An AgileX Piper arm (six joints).
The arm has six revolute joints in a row. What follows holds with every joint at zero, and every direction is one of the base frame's.
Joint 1 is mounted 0.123 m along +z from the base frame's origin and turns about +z.
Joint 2 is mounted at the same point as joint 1 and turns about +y.
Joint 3 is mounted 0.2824 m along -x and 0.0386 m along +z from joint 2 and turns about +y.
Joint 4 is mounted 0.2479 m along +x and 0.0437 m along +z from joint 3 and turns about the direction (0.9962, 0, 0.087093).
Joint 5 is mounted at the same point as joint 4 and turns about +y.
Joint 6 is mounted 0.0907 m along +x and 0.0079 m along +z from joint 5 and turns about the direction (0.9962, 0, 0.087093).
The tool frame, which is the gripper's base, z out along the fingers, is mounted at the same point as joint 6; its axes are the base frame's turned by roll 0, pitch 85.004 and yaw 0 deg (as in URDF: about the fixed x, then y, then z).
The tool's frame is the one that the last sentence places.
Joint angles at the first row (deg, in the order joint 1, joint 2, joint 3, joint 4, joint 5, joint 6):
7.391, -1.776, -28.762, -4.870, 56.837, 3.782
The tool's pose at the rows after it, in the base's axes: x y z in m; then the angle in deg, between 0 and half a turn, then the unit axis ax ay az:
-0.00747, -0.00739, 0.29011, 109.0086, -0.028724, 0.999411, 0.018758
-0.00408, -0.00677, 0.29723, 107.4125, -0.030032, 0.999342, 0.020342
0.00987, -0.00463, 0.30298, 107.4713, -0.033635, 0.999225, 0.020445
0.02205, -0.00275, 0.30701, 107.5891, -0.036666, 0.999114, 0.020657
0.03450, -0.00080, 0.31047, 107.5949, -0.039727, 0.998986, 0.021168
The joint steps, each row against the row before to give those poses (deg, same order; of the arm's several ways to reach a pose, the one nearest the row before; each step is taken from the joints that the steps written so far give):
0.002, 0.170, -0.916, -0.003, -1.431, 0.231
-0.001, 1.376, -0.746, 0.002, -2.235, -0.002
0.001, 3.956, -0.001, -0.001, -3.898, 0.001
-0.001, 3.380, 0.000, 0.000, -3.265, 0.000
-0.006, 3.379, 0.001, 0.009, -3.380, -0.008

